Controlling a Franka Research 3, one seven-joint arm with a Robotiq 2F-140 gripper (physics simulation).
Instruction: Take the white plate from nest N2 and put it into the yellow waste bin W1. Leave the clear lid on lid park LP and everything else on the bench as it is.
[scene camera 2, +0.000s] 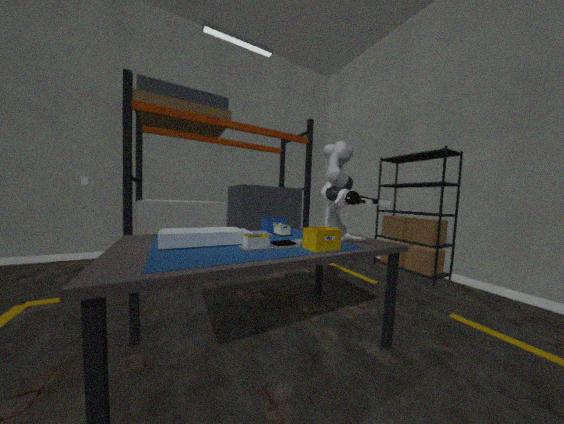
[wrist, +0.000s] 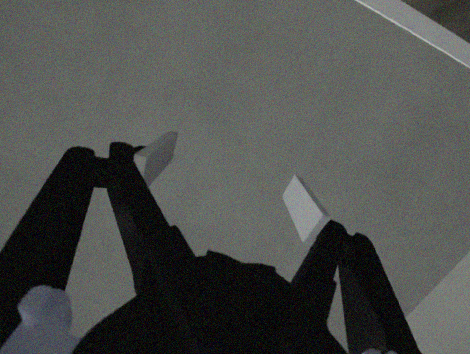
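Note:
My gripper (scene camera 2: 384, 203) (wrist: 234, 167) is open and empty, its pale fingertip pads wide apart. In the scene view it points sideways to the right, well above the bench and away from the items on it. The yellow waste bin (scene camera 2: 315, 241) stands near the front right of the blue mat, with a small label on its side. A small white box-like item with a yellow band (scene camera 2: 255, 242) stands left of the bin. Nest N2, its white plate, the lid park and the clear lid are too small and dark to tell apart. The wrist view shows none of them.
A long white block (scene camera 2: 200, 238) lies on the left of the blue mat (scene camera 2: 200, 258). A flat black item (scene camera 2: 283, 243) lies left of the bin, with a white-and-blue holder (scene camera 2: 281, 229) behind. A black wire shelf (scene camera 2: 442, 184) stands right of the arm. The wrist view faces a grey wall (wrist: 240, 90).

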